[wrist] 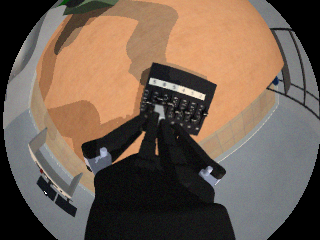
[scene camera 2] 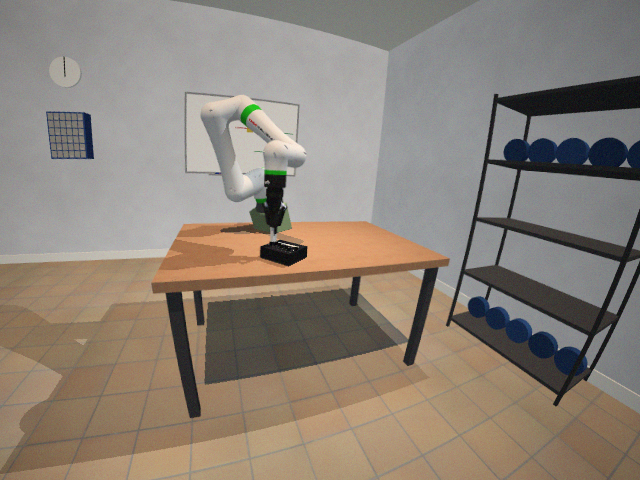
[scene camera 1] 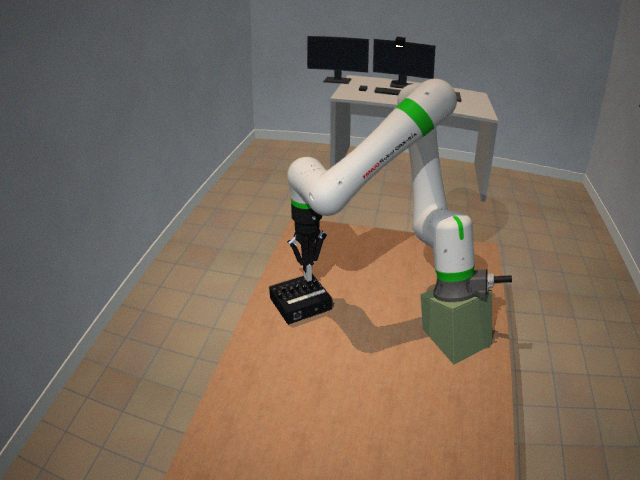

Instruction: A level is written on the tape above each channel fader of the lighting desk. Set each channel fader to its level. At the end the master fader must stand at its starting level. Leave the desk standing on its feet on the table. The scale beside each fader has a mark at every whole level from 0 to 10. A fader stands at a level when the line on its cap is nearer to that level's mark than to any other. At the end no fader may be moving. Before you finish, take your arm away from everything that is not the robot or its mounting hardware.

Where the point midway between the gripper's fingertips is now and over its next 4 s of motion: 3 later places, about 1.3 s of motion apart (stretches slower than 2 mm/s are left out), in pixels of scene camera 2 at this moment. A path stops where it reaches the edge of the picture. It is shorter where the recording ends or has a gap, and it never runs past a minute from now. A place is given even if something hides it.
The gripper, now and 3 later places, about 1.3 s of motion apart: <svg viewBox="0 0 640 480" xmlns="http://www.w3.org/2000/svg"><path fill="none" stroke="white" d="M273 240L276 235L283 235L283 236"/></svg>
